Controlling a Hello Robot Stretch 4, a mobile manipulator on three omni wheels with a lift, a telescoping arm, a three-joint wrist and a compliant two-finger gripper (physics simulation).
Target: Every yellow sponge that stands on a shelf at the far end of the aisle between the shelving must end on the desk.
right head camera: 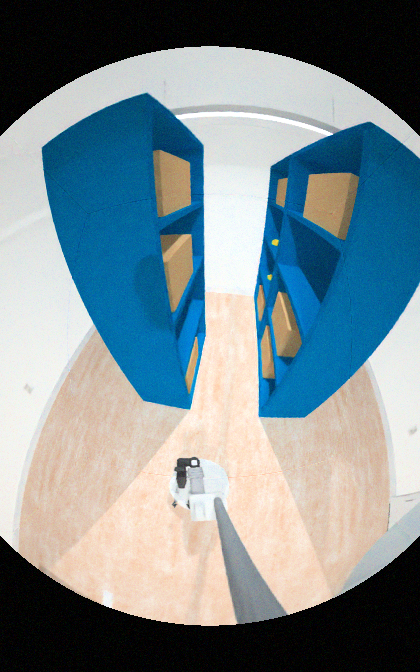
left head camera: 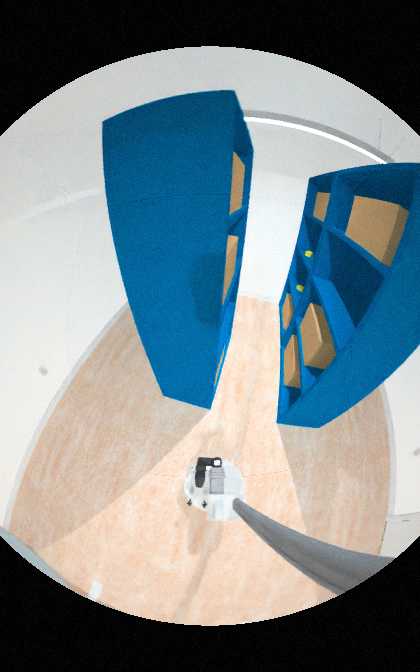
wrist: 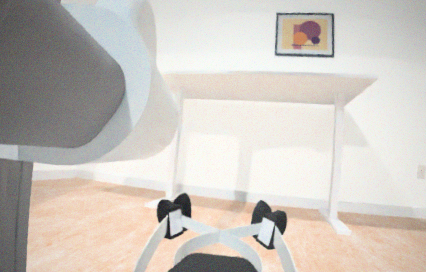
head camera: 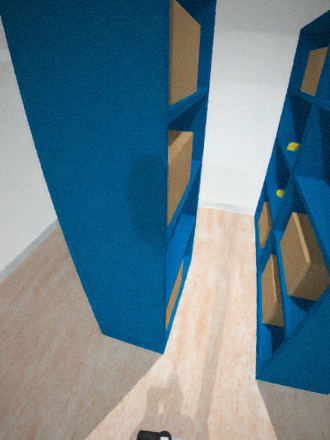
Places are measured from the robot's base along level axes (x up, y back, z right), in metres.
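Pixels of known places: gripper, between the fingertips: (right head camera: 181, 507) (left head camera: 196, 506) (wrist: 221, 212).
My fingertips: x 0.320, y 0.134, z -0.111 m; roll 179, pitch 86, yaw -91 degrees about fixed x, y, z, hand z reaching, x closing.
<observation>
Behind a point stands the place of what it marks.
Two yellow sponges show far down the aisle in the right-hand shelving. The upper sponge (head camera: 293, 146) @(z 0.993, x 1.002, y -1.857 m) (left head camera: 309, 254) @(z 1.004, x 0.991, y -1.852 m) (right head camera: 275, 242) @(z 0.992, x 0.993, y -1.857 m) is on a middle shelf; the lower sponge (head camera: 280, 193) @(z 1.023, x 0.541, y -1.877 m) (left head camera: 300, 288) @(z 1.037, x 0.538, y -1.860 m) (right head camera: 269, 277) @(z 1.018, x 0.533, y -1.888 m) is one shelf below it. The desk (wrist: 270, 87) @(z -0.508, x 0.898, y 1.664 m) stands by a wall in the wrist view, seen from below its top's level, so its upper surface is hidden. My gripper (wrist: 221, 212) @(z -0.111, x 0.320, y 0.134 m) (left head camera: 197, 503) @(z -0.111, x 0.320, y 0.134 m) is open and empty, with its fingertips wide apart, above the floor by my base, far from the sponges.
The left blue shelving (head camera: 100, 175) @(z -0.229, x 1.226, y -0.721 m) (left head camera: 165, 225) @(z -0.224, x 1.398, y -0.720 m) (right head camera: 100, 250) @(z -0.250, x 1.350, y -0.726 m) turns its end panel to me. The right blue shelving (head camera: 305, 362) @(z 0.707, x 0.357, y -0.478 m) (left head camera: 395, 310) @(z 0.677, x 1.293, y -0.486 m) (right head camera: 380, 250) @(z 0.698, x 1.456, y -0.481 m) holds several brown boxes. The aisle floor (head camera: 220, 300) @(z 0.416, x -0.027, y -1.105 m) runs between them to a white wall. A framed picture (wrist: 304, 34) @(z -0.908, x 1.577, y 2.077 m) hangs above the desk.
</observation>
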